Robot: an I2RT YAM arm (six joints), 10 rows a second.
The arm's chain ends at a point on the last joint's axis. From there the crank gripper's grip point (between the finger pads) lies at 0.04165 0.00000 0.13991 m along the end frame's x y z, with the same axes.
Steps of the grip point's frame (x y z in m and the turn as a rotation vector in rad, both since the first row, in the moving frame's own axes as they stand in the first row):
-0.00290, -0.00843, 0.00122, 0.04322, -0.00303, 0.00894
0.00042, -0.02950, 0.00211, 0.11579, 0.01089, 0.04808
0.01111, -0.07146, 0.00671, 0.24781, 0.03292, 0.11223
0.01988, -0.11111, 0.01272, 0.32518, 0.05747, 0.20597
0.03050, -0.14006, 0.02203, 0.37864, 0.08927, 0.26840
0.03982, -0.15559, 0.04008, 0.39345, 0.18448, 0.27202
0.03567, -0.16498, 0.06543, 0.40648, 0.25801, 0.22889
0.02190, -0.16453, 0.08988, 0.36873, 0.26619, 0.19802
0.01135, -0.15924, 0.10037, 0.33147, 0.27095, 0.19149
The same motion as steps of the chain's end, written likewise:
-0.00250, -0.00275, 0.00122, 0.04322, -0.00303, 0.00894
-0.00144, -0.01540, 0.00339, 0.11579, 0.01089, 0.04808
0.00491, -0.04226, 0.01183, 0.24781, 0.03292, 0.11223
0.00835, -0.07632, 0.02121, 0.32518, 0.05747, 0.20597
0.01313, -0.10214, 0.03393, 0.37864, 0.08927, 0.26840
0.01000, -0.11868, 0.05817, 0.39345, 0.18448, 0.27202
-0.00268, -0.12602, 0.08962, 0.40648, 0.25801, 0.22889
-0.01659, -0.12856, 0.11320, 0.36873, 0.26619, 0.19802
-0.02729, -0.12763, 0.12254, 0.33147, 0.27095, 0.19149

